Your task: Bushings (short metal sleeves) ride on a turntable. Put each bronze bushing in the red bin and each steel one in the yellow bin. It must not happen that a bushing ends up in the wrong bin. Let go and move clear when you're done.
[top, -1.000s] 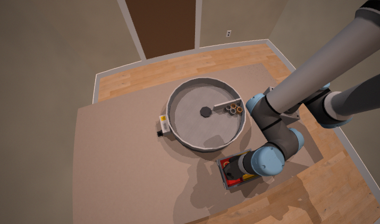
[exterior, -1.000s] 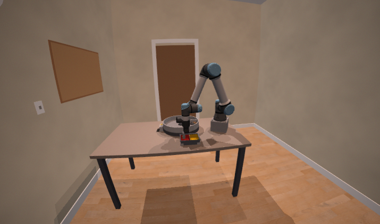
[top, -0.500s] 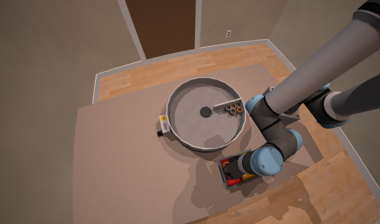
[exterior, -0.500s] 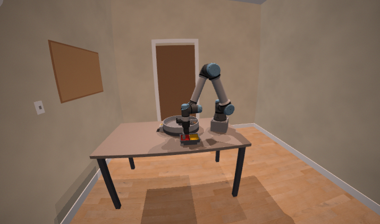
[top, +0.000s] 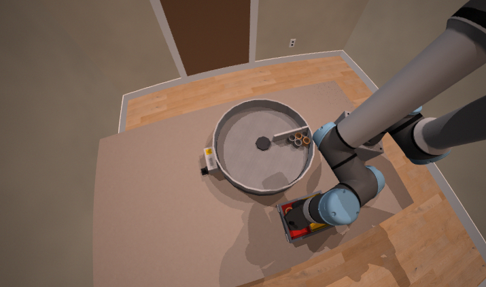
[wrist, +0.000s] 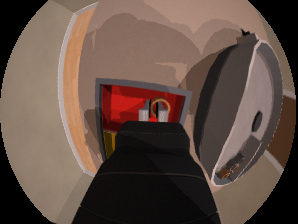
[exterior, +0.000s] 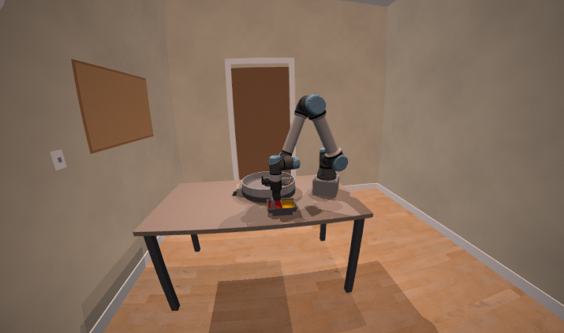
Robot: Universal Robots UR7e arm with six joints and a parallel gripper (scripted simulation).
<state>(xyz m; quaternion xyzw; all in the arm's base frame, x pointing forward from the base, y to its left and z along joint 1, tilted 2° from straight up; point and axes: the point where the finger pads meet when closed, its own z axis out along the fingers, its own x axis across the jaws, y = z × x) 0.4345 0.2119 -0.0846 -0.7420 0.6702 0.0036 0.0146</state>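
Right now my hand is 5 cm past the red bin, 2 cm to the right of it and 1 cm above it. Round my hand: turntable 31 cm to the right, 2 cm above, 1 cm ahead.
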